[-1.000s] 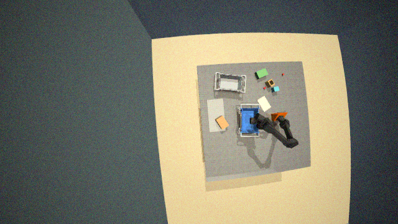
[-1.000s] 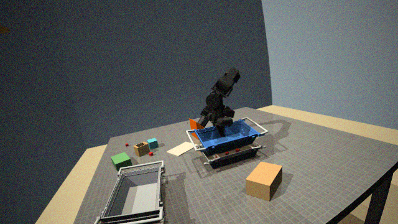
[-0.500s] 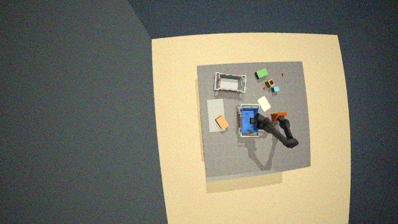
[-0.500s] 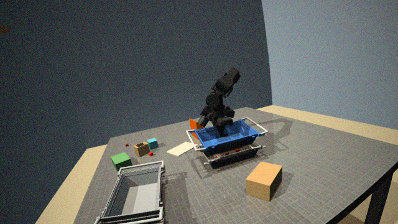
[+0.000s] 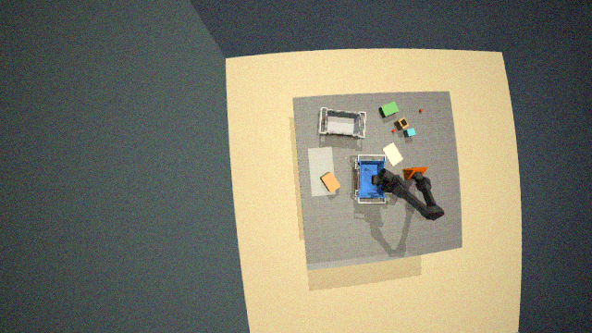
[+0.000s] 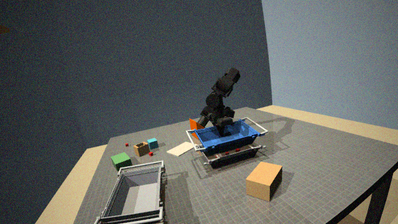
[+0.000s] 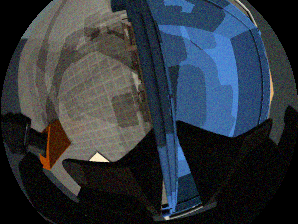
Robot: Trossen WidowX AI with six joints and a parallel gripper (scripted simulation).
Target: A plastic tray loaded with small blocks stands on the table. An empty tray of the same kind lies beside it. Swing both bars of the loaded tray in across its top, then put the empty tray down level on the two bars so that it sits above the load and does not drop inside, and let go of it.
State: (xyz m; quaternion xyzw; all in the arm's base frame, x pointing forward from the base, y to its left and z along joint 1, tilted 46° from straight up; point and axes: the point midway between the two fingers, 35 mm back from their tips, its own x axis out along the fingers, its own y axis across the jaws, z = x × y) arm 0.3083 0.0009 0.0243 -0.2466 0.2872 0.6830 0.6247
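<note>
My gripper tip is 70 mm short of the blue tray and 30 mm below it. Round my gripper tip: cream card (180 mm to the right, 170 mm behind, 90 mm below); cyan cube (340 mm to the right, 300 mm behind, 70 mm below); small brown box (400 mm to the right, 230 mm behind, 80 mm below).
</note>
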